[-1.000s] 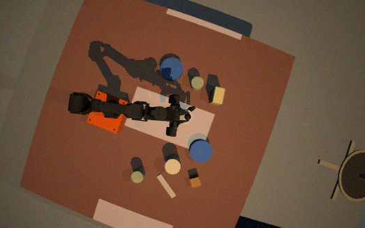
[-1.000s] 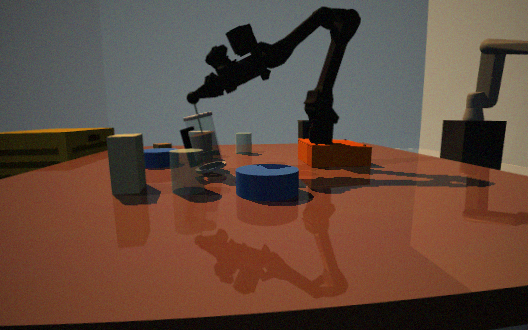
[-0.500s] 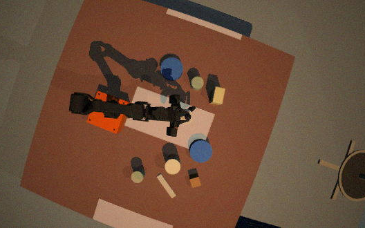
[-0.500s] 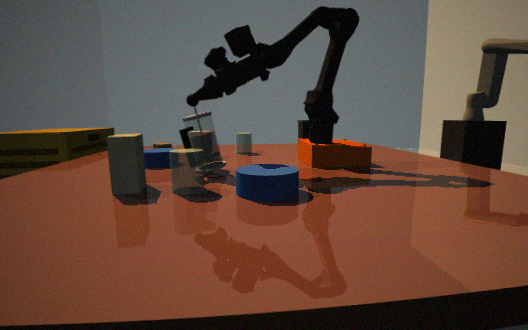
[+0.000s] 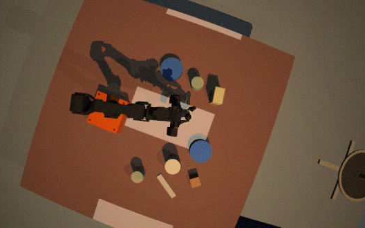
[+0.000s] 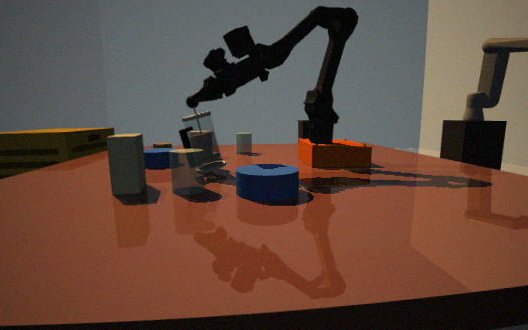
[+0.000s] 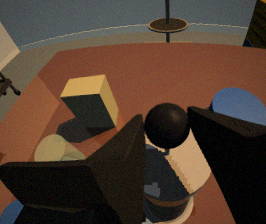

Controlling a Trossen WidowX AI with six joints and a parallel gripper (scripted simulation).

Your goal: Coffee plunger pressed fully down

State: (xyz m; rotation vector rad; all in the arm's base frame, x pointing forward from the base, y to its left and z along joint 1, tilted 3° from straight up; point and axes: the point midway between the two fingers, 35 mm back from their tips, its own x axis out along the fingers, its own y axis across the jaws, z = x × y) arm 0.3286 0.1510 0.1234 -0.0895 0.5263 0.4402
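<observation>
The coffee press lies 2 cm behind my gripper tip and 9 cm below it. From my gripper tip the other things lie so: brown block 21 cm ahead, 28 cm to the right, 16 cm below.
</observation>
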